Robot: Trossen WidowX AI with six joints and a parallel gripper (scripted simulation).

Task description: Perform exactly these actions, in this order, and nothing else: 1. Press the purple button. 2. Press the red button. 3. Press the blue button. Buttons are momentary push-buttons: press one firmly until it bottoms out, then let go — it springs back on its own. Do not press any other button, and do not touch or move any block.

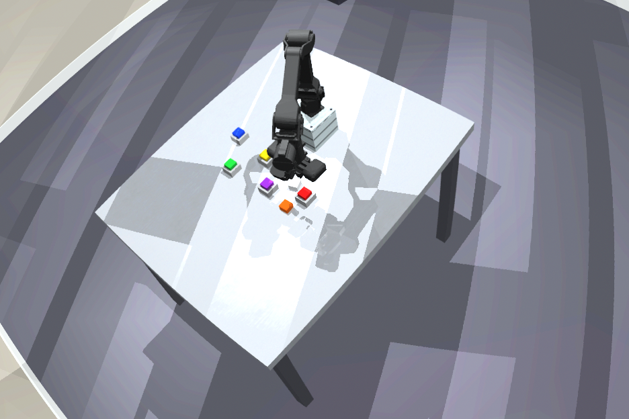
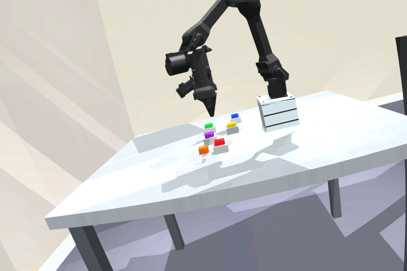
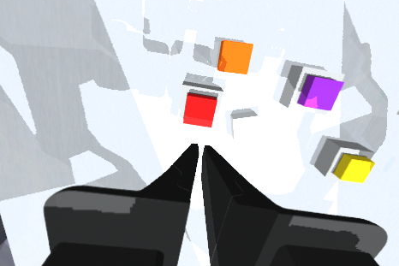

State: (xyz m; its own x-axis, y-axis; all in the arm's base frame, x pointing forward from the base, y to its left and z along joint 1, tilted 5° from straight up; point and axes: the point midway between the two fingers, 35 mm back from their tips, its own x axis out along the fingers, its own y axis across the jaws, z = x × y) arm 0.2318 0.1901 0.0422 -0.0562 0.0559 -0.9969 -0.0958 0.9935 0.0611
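My gripper tip is now 3 cm past the blue button, 37 cm to the left of it and 9 cm above it. From my gripper tip the other things lie so: red button: 9 cm below; small white block: 2 cm behind, 7 cm to the right, 11 cm below; orange block: 6 cm ahead, 3 cm to the right, 11 cm below.
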